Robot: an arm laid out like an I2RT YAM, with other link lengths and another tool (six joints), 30 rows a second.
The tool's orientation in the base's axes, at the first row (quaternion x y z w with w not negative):
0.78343 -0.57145 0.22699 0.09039
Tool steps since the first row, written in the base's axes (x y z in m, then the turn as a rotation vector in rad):
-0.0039 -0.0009 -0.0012 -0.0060 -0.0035 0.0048
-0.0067 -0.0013 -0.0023 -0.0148 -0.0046 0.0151
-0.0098 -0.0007 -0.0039 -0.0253 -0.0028 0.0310
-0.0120 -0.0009 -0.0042 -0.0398 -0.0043 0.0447
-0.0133 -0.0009 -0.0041 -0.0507 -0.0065 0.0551
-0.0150 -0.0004 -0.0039 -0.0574 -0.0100 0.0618
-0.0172 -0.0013 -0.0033 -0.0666 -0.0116 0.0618
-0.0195 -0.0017 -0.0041 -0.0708 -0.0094 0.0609
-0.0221 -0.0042 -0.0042 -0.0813 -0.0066 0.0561
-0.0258 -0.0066 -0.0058 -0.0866 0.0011 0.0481
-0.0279 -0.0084 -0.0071 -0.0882 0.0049 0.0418
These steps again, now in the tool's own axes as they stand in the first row. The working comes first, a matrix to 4 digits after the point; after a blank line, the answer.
The tool's axes in the first row as the columns of a matrix, in the base's axes (used below as rounded here):
0.2439 -0.9364 0.2524
-0.8543 -0.3306 -0.4011
0.4590 -0.1178 -0.8806

-0.0007 0.0041 0.0004 0.0037 0.0062 -0.0043
-0.0016 0.0070 0.0009 0.0073 0.0136 -0.0152
-0.0036 0.0099 0.0012 0.0105 0.0210 -0.0326
-0.0041 0.0120 0.0010 0.0145 0.0334 -0.0477
-0.0044 0.0132 0.0006 0.0185 0.0431 -0.0587
-0.0051 0.0146 -0.0002 0.0229 0.0498 -0.0649
-0.0046 0.0169 -0.0009 0.0220 0.0589 -0.0666
-0.0052 0.0193 -0.0006 0.0187 0.0622 -0.0677
-0.0037 0.0226 -0.0002 0.0116 0.0717 -0.0673
-0.0033 0.0270 0.0012 0.0000 0.0751 -0.0647
-0.0029 0.0297 0.0026 -0.0065 0.0760 -0.0610

